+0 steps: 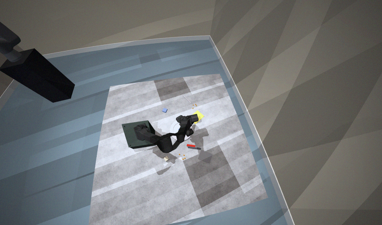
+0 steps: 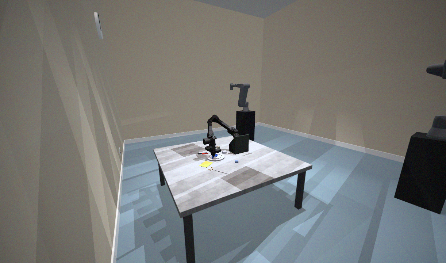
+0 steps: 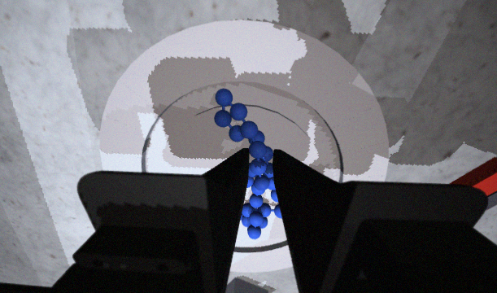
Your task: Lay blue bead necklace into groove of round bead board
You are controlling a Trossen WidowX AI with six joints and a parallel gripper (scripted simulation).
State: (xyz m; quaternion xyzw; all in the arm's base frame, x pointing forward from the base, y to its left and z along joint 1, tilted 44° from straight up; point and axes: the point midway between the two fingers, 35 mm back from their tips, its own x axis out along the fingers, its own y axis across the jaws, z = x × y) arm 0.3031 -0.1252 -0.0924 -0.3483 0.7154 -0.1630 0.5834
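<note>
Now: the round white bead board 30 mm behind my gripper tip and 10 mm below it. Also, from my gripper tip: blue block: 140 mm behind, 240 mm to the left, 10 mm below; yellow sheet: 140 mm ahead, 90 mm to the left, 10 mm below; grey tool: 30 mm ahead, 170 mm to the right, 10 mm below.
</note>
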